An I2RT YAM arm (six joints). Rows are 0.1 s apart.
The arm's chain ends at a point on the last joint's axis. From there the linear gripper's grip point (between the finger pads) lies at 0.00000 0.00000 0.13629 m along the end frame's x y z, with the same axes.
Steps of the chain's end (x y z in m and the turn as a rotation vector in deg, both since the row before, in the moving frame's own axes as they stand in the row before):
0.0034, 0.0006, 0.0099, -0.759, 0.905, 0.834
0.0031, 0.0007, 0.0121, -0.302, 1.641, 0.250
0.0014, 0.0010, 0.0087, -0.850, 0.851, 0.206
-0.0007, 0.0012, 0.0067, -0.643, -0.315, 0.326
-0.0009, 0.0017, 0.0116, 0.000, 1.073, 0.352
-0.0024, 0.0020, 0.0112, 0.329, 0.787, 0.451
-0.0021, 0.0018, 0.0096, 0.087, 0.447, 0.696
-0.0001, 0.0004, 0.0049, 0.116, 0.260, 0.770
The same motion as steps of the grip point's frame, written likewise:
0.0055, 0.0024, 0.0099, -0.759, 0.905, 0.834
0.0070, 0.0014, 0.0120, -0.302, 1.641, 0.250
0.0034, 0.0030, 0.0087, -0.850, 0.851, 0.206
-0.0015, 0.0027, 0.0067, -0.643, -0.315, 0.326
0.0017, 0.0017, 0.0116, 0.000, 1.073, 0.352
-0.0005, 0.0012, 0.0112, 0.329, 0.787, 0.451
-0.0010, 0.0016, 0.0096, 0.087, 0.447, 0.696
0.0005, 0.0001, 0.0049, 0.116, 0.260, 0.770

